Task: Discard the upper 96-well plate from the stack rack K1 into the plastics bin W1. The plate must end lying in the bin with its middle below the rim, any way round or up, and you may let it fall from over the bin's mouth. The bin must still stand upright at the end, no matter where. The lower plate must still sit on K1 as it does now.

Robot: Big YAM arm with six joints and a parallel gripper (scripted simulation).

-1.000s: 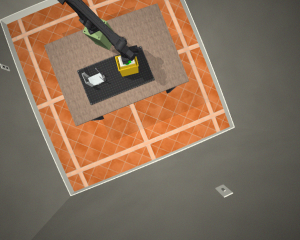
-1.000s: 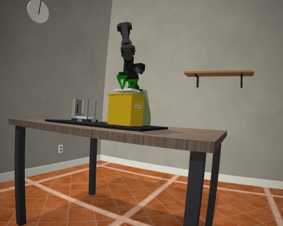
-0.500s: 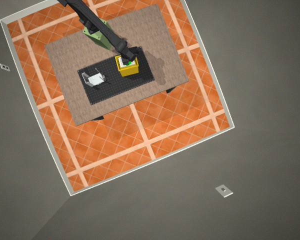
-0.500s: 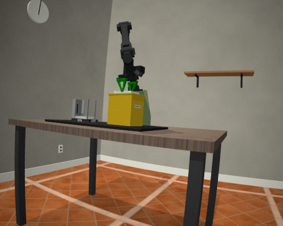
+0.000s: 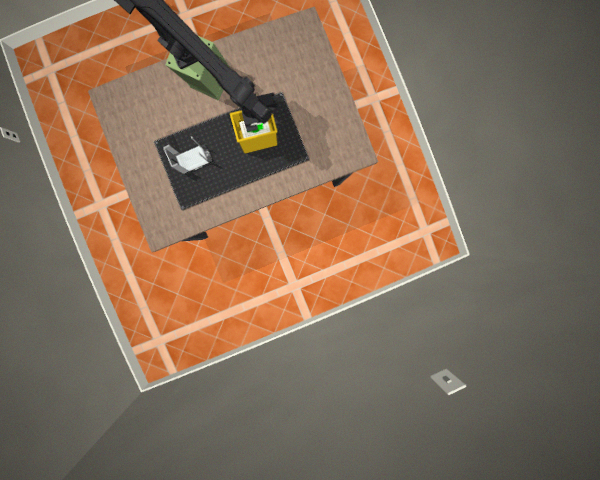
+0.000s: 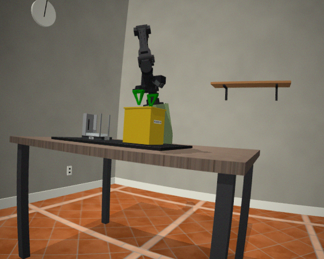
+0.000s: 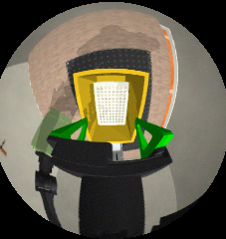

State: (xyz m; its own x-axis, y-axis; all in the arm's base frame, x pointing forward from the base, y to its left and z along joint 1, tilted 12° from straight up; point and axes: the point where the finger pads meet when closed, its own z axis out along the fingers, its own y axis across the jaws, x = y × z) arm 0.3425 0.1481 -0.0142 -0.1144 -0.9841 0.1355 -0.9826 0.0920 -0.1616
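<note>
My gripper is now 11 cm above the yellow plastics bin W1.
</note>
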